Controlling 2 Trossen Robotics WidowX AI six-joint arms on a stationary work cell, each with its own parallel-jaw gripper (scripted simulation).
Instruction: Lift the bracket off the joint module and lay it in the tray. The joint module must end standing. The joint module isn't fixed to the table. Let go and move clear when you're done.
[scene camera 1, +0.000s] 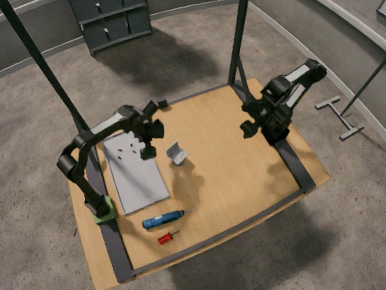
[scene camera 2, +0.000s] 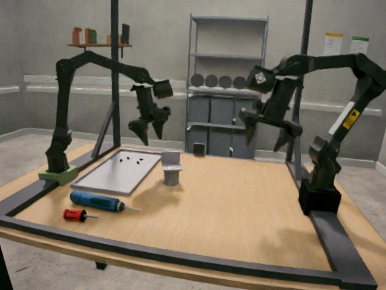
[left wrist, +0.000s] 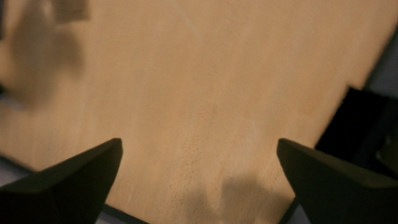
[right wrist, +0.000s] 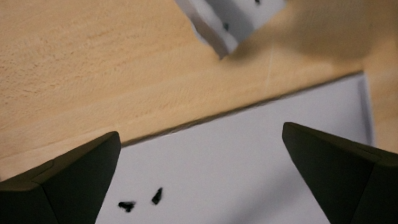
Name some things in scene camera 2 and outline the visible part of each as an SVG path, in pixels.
My left gripper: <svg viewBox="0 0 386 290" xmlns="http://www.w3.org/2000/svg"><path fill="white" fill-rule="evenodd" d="M254 98L252 109L256 109L256 112L243 107L238 113L238 116L245 123L246 146L251 141L257 127L255 123L257 122L280 127L278 138L272 150L273 152L276 152L292 138L301 136L302 127L293 121L283 120L286 111L290 110L290 102L271 95L265 102Z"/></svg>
My right gripper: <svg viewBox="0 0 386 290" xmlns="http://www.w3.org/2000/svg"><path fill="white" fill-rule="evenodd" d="M153 100L138 103L136 107L140 110L141 117L139 117L139 120L131 121L128 124L129 130L135 132L145 146L149 146L148 123L152 122L157 137L161 140L163 125L169 119L169 115L171 115L170 107L158 108L158 105Z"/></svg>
A blue screwdriver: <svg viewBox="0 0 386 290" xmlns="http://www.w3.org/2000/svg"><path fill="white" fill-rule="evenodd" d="M70 194L70 200L75 204L112 212L125 209L142 211L127 207L118 198L80 190L73 190Z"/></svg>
A tray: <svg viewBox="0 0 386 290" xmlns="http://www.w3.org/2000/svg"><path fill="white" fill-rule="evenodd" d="M161 152L119 149L70 183L70 188L130 197L161 160Z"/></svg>
